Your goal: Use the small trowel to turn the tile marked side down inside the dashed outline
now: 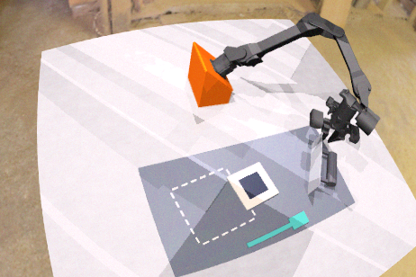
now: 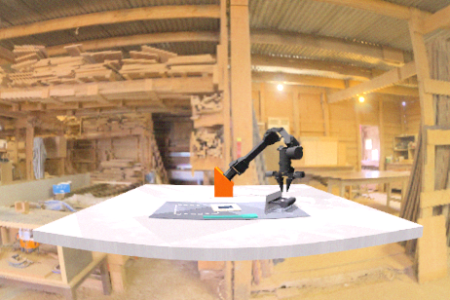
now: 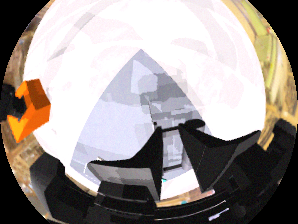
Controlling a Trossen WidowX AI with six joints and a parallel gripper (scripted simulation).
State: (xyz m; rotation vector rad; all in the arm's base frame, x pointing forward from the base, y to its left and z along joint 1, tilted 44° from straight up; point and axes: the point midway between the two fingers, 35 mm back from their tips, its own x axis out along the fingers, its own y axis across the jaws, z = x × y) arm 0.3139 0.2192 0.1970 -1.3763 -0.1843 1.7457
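The small trowel lies 60 mm ahead of my gripper tip, 30 mm below it and 20 mm to the right of it. The rest, counted from my gripper tip: teal trowel (230 mm to the right, 220 mm ahead, 60 mm below); then tile (280 mm to the right, 60 mm below, 60 mm ahead); then grey mat (260 mm to the right, 80 mm below, 80 mm ahead).
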